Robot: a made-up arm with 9 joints.
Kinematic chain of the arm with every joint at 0, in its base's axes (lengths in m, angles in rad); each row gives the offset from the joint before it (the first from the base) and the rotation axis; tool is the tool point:
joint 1: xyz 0 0 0.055 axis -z
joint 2: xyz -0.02 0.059 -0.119 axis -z
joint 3: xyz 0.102 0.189 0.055 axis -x
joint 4: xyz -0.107 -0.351 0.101 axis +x
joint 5: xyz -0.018 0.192 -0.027 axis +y
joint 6: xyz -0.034 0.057 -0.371 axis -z
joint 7: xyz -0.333 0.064 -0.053 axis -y
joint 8: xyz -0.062 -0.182 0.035 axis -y
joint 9: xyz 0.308 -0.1 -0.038 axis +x
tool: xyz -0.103 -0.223 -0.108
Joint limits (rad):
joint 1: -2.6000..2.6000
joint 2: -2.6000..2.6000
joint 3: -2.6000..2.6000
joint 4: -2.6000..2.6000
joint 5: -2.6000..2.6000
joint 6: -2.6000..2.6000
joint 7: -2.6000..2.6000
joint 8: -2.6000..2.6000
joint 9: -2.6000..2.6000
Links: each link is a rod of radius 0.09 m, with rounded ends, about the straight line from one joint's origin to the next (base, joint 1, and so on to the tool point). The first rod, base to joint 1, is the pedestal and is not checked.
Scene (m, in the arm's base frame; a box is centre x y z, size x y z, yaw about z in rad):
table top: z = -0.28
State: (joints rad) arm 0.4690 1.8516 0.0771 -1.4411 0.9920 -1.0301 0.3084 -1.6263 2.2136
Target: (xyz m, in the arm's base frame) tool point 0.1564 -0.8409 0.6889
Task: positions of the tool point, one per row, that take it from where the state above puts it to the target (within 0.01 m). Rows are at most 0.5 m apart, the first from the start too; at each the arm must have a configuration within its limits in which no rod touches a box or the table.
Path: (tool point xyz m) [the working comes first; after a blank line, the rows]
Joints at the target: 1.2040 2.4670 1.4521 -1.9316 0.7065 -1.2980 0.3277 -1.7624 1.7266
Straight joint move there: clear.

1: 0.5031 0.6176 0.4759
2: 0.6595 0.3084 0.6415
3: 0.6772 -0.0990 0.7504
4: 0.5066 -0.5195 0.7723
5: 0.1564 -0.8409 0.6889

